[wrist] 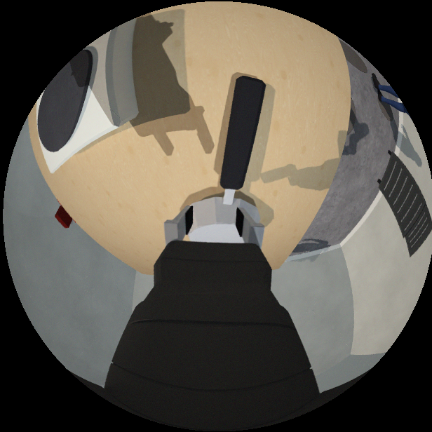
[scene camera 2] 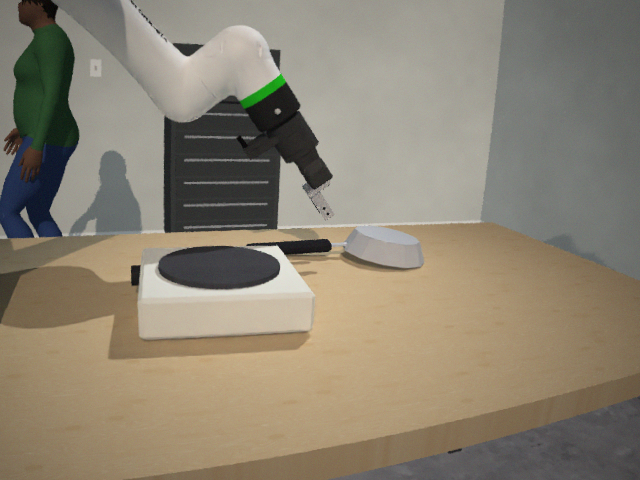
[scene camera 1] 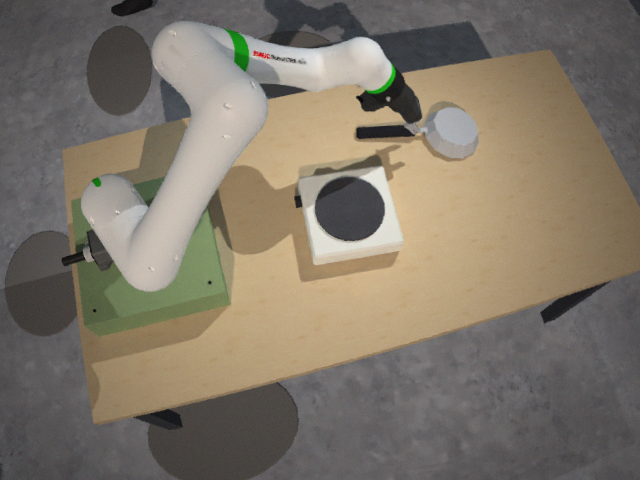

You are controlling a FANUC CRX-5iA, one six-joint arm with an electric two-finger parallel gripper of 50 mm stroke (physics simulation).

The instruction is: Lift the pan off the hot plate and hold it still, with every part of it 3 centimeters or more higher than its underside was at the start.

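Frame: origin at the arm's base, x left, y ahead, z down, level; centimetres.
Seen in the pictures: gripper, fingertip midpoint: [scene camera 2: 326,213] [scene camera 1: 415,123].
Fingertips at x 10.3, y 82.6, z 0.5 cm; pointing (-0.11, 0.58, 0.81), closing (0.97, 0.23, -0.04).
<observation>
Pixels of each thing's top centre, then the offset from my fingertips to it. Level surfaces: height alone.
- pan, top centre: [scene camera 2: 338,229] [scene camera 1: 422,123] dz +4.0, dx +1.8, dy +3.8 cm
- hot plate, top centre: [scene camera 2: 214,262] [scene camera 1: 347,208] dz +2.7, dx -17.7, dy -27.3 cm
- wooden table, surface height: dz +10.0 cm
- hot plate's black knob, top centre: [scene camera 2: 136,266] [scene camera 1: 298,199] dz +4.9, dx -10.0, dy -38.3 cm
The pan [scene camera 1: 451,133] [scene camera 2: 383,248] [wrist: 216,234] lies upside down on the table, off the hot plate, its flat underside facing up. Its black handle [scene camera 1: 382,132] [scene camera 2: 305,246] [wrist: 243,132] points back toward the robot's side. The hot plate [scene camera 1: 390,229] [scene camera 2: 227,317] [wrist: 85,131] is a white box with a bare dark disc on top. My gripper [scene camera 1: 413,128] [scene camera 2: 326,215] [wrist: 214,215] is open and empty. It is tilted and hangs above the neck between handle and pan body, clear of both. In the wrist view the fingers overlap the pan body, which lies beyond them.
The wooden table [scene camera 1: 465,248] [scene camera 2: 439,361] [wrist: 295,100] carries everything. The arm's green base block [scene camera 1: 191,284] stands at its left end in scene camera 1. The hot plate's black knob [scene camera 1: 298,200] [scene camera 2: 135,275] sticks out on its left side. The pan lies near the table's far edge.
</observation>
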